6 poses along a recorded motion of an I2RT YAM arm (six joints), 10 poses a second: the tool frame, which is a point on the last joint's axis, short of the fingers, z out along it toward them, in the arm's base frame.
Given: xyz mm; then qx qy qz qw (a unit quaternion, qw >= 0).
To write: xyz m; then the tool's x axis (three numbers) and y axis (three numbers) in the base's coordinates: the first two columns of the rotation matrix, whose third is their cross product. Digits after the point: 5 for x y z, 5 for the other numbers.
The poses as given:
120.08, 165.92, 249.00, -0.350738, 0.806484, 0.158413, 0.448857
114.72, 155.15, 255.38, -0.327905, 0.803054, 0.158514, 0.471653
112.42, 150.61, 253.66, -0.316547, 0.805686, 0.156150, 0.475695
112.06, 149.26, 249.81, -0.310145, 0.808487, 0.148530, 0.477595
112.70, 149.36, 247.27, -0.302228, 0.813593, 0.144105, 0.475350
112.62, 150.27, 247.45, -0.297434, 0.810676, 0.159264, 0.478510
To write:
0.12008, 0.16592, 0.24900, -0.35102, -0.42352, -0.83511, -0.70794, 0.70378, -0.05935
0.11472, 0.15515, 0.25538, -0.34004, -0.37712, -0.86148, -0.67618, 0.73470, -0.05472
0.11242, 0.15061, 0.25366, -0.34702, -0.36152, -0.86538, -0.65863, 0.75083, -0.04954
0.11206, 0.14926, 0.24981, -0.35143, -0.35962, -0.86439, -0.64337, 0.76350, -0.05608
0.11270, 0.14936, 0.24727, -0.36540, -0.35478, -0.86059, -0.62878, 0.77578, -0.05284
0.11262, 0.15027, 0.24745, -0.36512, -0.32983, -0.87057, -0.63466, 0.77234, -0.02643

